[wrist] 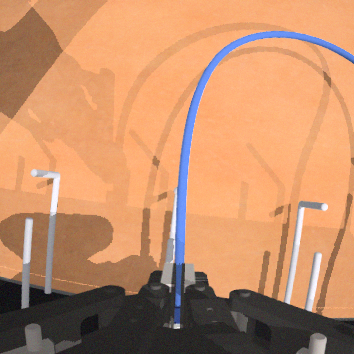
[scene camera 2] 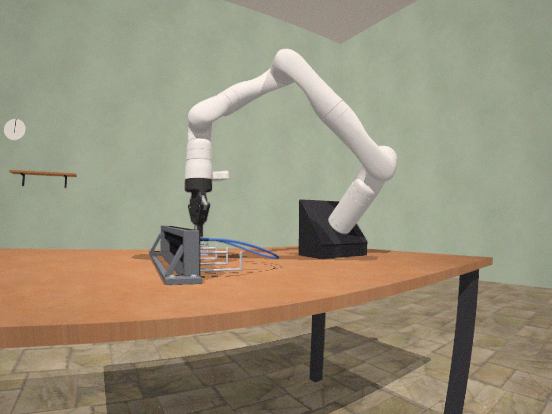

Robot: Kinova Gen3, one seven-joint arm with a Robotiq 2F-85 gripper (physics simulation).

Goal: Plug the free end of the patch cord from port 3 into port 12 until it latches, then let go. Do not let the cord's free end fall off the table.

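Frame: origin at the arm's base, x ahead, y left, z up, level; centimetres.
Seen in the pictures: gripper, fingertip midpoint: [wrist: 178,278]; arm's base, origin of the base link: [scene camera 2: 339,224].
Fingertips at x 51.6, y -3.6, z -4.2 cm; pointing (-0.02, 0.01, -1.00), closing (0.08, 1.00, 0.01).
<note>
Offsets run from my fingertips to a thing's top centre. "*": to the spot under its first point.
The blue patch cord [scene camera 2: 250,246] [wrist: 186,145] arches out from my gripper over the table behind the patch panel and runs off the right side of the wrist view. My gripper [scene camera 2: 200,233] [wrist: 178,278] points down, close behind the panel's top, and is shut on the cord near its free end. A small clear piece of the plug shows between the fingers in the wrist view. The grey patch panel {dx +3.2, dy -1.3, dz +3.0 cm} [scene camera 2: 191,255] stands upright on the table. Its port openings, including ports 3 and 12, cannot be made out, and whether the plug touches a port is hidden.
Metal wire cord guides [scene camera 2: 241,261] [wrist: 52,235] stick out behind the panel; another guide {* dx +0.4, dy +9.3, dz -5.4 cm} [wrist: 295,250] stands right of the fingers, and one is partly behind the cord. The black arm base [scene camera 2: 312,235] stands farther back. The wooden table's front edge [scene camera 2: 250,316] curves past the panel.
</note>
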